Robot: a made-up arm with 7 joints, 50 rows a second.
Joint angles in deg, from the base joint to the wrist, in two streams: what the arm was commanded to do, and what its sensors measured. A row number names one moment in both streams.
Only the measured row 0 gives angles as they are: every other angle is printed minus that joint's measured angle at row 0.
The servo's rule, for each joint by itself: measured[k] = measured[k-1] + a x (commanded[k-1-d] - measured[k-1]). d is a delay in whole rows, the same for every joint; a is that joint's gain. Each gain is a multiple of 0.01, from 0.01 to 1. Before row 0 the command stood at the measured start. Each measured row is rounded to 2 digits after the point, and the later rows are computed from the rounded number. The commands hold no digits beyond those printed.
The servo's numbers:
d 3
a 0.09 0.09 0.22 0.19 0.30 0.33 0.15
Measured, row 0:
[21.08, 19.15, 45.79, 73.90, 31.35, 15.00, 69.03]
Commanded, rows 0 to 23:
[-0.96, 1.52, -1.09, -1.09, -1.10, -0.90, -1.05]
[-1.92, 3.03, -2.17, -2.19, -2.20, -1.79, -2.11]
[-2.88, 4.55, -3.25, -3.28, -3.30, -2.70, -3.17]
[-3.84, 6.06, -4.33, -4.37, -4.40, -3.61, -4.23]
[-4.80, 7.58, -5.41, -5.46, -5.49, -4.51, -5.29]
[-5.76, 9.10, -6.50, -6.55, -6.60, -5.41, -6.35]
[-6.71, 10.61, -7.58, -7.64, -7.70, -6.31, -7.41]
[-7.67, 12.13, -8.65, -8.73, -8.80, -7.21, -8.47]
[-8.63, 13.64, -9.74, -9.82, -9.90, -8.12, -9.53]
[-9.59, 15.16, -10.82, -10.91, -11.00, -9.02, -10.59]
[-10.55, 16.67, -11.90, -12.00, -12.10, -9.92, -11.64]
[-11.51, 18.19, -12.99, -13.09, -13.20, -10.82, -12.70]
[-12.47, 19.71, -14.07, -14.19, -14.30, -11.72, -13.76]
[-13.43, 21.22, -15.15, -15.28, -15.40, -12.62, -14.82]
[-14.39, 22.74, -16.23, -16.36, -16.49, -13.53, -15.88]
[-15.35, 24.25, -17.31, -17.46, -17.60, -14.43, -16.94]
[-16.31, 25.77, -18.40, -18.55, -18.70, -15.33, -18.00]
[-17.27, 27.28, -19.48, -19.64, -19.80, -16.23, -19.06]
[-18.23, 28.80, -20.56, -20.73, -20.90, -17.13, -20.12]
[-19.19, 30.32, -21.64, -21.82, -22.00, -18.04, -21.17]
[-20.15, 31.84, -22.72, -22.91, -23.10, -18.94, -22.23]
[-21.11, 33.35, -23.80, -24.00, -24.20, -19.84, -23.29]
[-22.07, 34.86, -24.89, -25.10, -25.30, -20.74, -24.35]
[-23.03, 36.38, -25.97, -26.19, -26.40, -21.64, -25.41]
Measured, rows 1 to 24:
[0.00, 0.00, 0.00, 0.00, 0.00, 0.00, 0.00]
[0.00, 0.00, 0.00, 0.00, 0.00, 0.00, 0.00]
[0.00, 0.00, 0.00, 0.00, 0.00, 0.00, 0.00]
[-0.09, 0.14, -0.24, -0.21, -0.33, -0.30, -0.16]
[-0.25, 0.40, -0.66, -0.59, -0.89, -0.79, -0.45]
[-0.49, 0.77, -1.23, -1.10, -1.61, -1.42, -0.86]
[-0.79, 1.25, -1.91, -1.72, -2.45, -2.14, -1.37]
[-1.15, 1.82, -2.68, -2.43, -3.36, -2.92, -1.96]
[-1.56, 2.48, -3.52, -3.21, -4.33, -3.74, -2.62]
[-2.02, 3.21, -4.41, -4.05, -5.34, -4.59, -3.34]
[-2.53, 4.01, -5.34, -4.94, -6.38, -5.45, -4.11]
[-3.08, 4.88, -6.31, -5.87, -7.44, -6.33, -4.92]
[-3.67, 5.81, -7.30, -6.83, -8.51, -7.22, -5.77]
[-4.29, 6.79, -8.31, -7.81, -9.59, -8.11, -6.65]
[-4.94, 7.82, -9.34, -8.81, -10.67, -9.00, -7.56]
[-5.62, 8.89, -10.38, -9.83, -11.76, -9.90, -8.49]
[-6.32, 10.00, -11.43, -10.87, -12.85, -10.80, -9.44]
[-7.05, 11.15, -12.49, -11.91, -13.94, -11.70, -10.41]
[-7.80, 12.33, -13.55, -12.96, -15.04, -12.60, -11.39]
[-8.57, 13.54, -14.62, -14.02, -16.14, -13.50, -12.38]
[-9.35, 14.78, -15.69, -15.09, -17.24, -14.40, -13.38]
[-10.15, 16.04, -16.76, -16.16, -18.34, -15.30, -14.39]
[-10.96, 17.33, -17.83, -17.24, -19.44, -16.20, -15.41]
[-11.79, 18.64, -18.91, -18.32, -20.54, -17.10, -16.43]

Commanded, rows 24 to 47:
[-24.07, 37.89, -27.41, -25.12, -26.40, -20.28, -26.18]
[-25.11, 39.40, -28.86, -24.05, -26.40, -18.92, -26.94]
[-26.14, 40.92, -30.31, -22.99, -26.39, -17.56, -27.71]
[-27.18, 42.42, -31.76, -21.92, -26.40, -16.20, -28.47]
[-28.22, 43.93, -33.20, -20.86, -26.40, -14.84, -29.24]
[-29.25, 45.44, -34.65, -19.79, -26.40, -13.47, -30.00]
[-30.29, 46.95, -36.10, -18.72, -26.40, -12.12, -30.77]
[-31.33, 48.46, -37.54, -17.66, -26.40, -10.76, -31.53]
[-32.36, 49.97, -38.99, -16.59, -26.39, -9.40, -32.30]
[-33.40, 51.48, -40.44, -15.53, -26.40, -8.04, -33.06]
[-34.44, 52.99, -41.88, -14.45, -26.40, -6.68, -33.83]
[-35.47, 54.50, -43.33, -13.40, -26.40, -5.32, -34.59]
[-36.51, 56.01, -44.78, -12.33, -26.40, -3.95, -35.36]
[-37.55, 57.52, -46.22, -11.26, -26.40, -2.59, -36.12]
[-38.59, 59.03, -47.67, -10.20, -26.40, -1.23, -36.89]
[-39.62, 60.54, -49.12, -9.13, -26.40, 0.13, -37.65]
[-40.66, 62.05, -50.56, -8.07, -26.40, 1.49, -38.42]
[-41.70, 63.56, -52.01, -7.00, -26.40, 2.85, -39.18]
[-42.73, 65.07, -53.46, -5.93, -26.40, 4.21, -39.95]
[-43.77, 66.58, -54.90, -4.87, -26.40, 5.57, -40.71]
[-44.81, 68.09, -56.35, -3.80, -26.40, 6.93, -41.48]
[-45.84, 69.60, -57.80, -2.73, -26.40, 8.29, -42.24]
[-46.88, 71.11, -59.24, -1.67, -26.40, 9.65, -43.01]
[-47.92, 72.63, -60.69, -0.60, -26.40, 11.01, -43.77]
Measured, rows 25 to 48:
[-12.63, 19.96, -19.99, -19.40, -21.64, -18.00, -17.46]
[-13.48, 21.30, -21.07, -20.48, -22.74, -18.90, -18.49]
[-14.34, 22.66, -22.15, -21.56, -23.84, -19.80, -19.53]
[-15.22, 24.03, -23.31, -22.24, -24.61, -19.96, -20.53]
[-16.11, 25.41, -24.53, -22.58, -25.15, -19.62, -21.49]
[-17.01, 26.81, -25.80, -22.66, -25.52, -18.94, -22.42]
[-17.93, 28.21, -27.11, -22.52, -25.78, -18.04, -23.33]
[-18.86, 29.62, -28.45, -22.20, -25.97, -16.98, -24.22]
[-19.80, 31.04, -29.81, -21.74, -26.10, -15.82, -25.09]
[-20.74, 32.47, -31.19, -21.17, -26.19, -14.60, -25.94]
[-21.69, 33.91, -32.59, -20.50, -26.25, -13.33, -26.78]
[-22.65, 35.36, -34.00, -19.76, -26.29, -12.03, -27.61]
[-23.62, 36.81, -35.42, -18.96, -26.32, -10.71, -28.43]
[-24.59, 38.27, -36.84, -18.10, -26.34, -9.38, -29.24]
[-25.57, 39.73, -38.27, -17.21, -26.36, -8.04, -30.04]
[-26.55, 41.20, -39.70, -16.28, -26.37, -6.69, -30.84]
[-27.54, 42.67, -41.13, -15.33, -26.38, -5.34, -31.63]
[-28.53, 44.14, -42.57, -14.36, -26.39, -3.98, -32.42]
[-29.53, 45.62, -44.01, -13.37, -26.39, -2.62, -33.20]
[-30.53, 47.10, -45.45, -12.36, -26.39, -1.26, -33.98]
[-31.54, 48.58, -46.89, -11.34, -26.39, 0.10, -34.76]
[-32.55, 50.06, -48.34, -10.31, -26.39, 1.46, -35.54]
[-33.56, 51.55, -49.78, -9.28, -26.39, 2.82, -36.32]
[-34.57, 53.04, -51.23, -8.24, -26.39, 4.18, -37.09]

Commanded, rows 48 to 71:
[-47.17, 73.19, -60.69, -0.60, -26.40, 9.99, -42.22]
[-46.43, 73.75, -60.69, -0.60, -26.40, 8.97, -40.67]
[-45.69, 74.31, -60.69, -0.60, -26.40, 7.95, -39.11]
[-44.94, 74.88, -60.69, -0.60, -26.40, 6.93, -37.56]
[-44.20, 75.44, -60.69, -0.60, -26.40, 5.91, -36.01]
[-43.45, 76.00, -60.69, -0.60, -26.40, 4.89, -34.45]
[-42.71, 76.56, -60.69, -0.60, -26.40, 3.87, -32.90]
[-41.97, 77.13, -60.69, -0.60, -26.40, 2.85, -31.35]
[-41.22, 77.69, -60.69, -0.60, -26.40, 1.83, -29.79]
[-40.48, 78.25, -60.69, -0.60, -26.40, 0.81, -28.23]
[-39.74, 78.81, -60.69, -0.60, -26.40, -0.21, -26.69]
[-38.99, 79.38, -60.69, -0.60, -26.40, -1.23, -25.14]
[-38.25, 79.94, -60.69, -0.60, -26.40, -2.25, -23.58]
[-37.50, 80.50, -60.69, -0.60, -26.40, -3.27, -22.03]
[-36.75, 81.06, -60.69, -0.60, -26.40, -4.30, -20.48]
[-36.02, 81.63, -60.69, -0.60, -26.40, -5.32, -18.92]
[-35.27, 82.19, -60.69, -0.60, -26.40, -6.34, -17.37]
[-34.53, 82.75, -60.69, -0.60, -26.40, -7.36, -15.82]
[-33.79, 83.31, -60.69, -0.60, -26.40, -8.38, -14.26]
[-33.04, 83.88, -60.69, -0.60, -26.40, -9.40, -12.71]
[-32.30, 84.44, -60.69, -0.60, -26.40, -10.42, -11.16]
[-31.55, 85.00, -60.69, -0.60, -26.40, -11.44, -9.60]
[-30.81, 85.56, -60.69, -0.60, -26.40, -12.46, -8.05]
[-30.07, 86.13, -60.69, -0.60, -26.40, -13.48, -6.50]
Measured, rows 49 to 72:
[-35.58, 54.53, -52.68, -7.19, -26.39, 5.54, -37.86]
[-36.60, 56.02, -54.12, -6.14, -26.39, 6.90, -38.63]
[-37.62, 57.51, -55.57, -5.09, -26.39, 8.26, -39.40]
[-38.48, 58.92, -56.70, -4.24, -26.39, 8.83, -39.82]
[-39.20, 60.25, -57.58, -3.55, -26.39, 8.88, -39.95]
[-39.78, 61.52, -58.26, -2.99, -26.39, 8.57, -39.82]
[-40.24, 62.72, -58.79, -2.54, -26.39, 8.03, -39.48]
[-40.60, 63.86, -59.21, -2.17, -26.39, 7.33, -38.96]
[-40.86, 64.95, -59.54, -1.87, -26.39, 6.52, -38.28]
[-41.03, 65.99, -59.79, -1.63, -26.39, 5.65, -37.47]
[-41.11, 66.99, -59.99, -1.43, -26.39, 4.73, -36.55]
[-41.12, 67.95, -60.14, -1.27, -26.39, 3.77, -35.54]
[-41.06, 68.88, -60.26, -1.14, -26.39, 2.79, -34.44]
[-40.94, 69.77, -60.35, -1.04, -26.39, 1.80, -33.28]
[-40.76, 70.63, -60.42, -0.96, -26.39, 0.80, -32.06]
[-40.53, 71.47, -60.48, -0.89, -26.39, -0.21, -30.79]
[-40.26, 72.28, -60.53, -0.83, -26.39, -1.22, -29.48]
[-39.94, 73.07, -60.57, -0.79, -26.39, -2.24, -28.13]
[-39.59, 73.84, -60.60, -0.75, -26.39, -3.26, -26.75]
[-39.20, 74.59, -60.62, -0.72, -26.39, -4.28, -25.34]
[-38.78, 75.32, -60.64, -0.70, -26.39, -5.30, -23.91]
[-38.33, 76.04, -60.65, -0.68, -26.39, -6.32, -22.46]
[-37.85, 76.75, -60.66, -0.66, -26.39, -7.34, -21.00]
[-37.35, 77.44, -60.67, -0.65, -26.39, -8.36, -19.52]

